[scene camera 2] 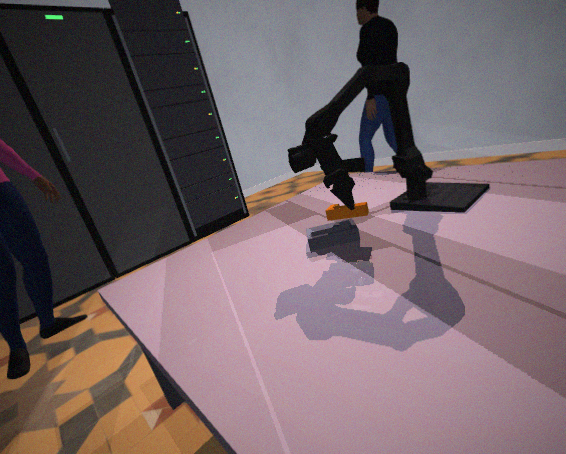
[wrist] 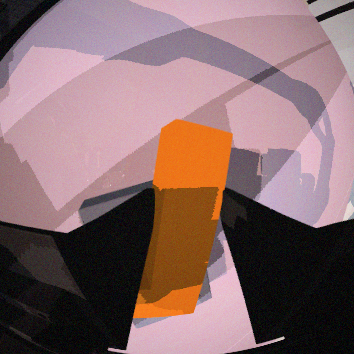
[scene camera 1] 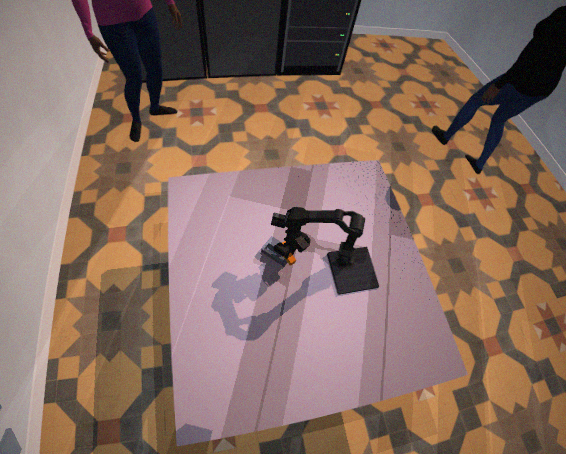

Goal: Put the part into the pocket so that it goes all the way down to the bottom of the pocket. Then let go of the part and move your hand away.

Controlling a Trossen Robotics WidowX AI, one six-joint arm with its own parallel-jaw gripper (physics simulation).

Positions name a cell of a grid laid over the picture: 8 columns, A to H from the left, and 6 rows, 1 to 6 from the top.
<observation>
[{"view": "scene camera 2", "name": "my gripper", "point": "E3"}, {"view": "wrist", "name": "my gripper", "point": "E4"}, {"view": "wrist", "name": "orange block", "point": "E3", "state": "held by my gripper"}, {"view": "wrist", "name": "grey pocket block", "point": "C4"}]
</observation>
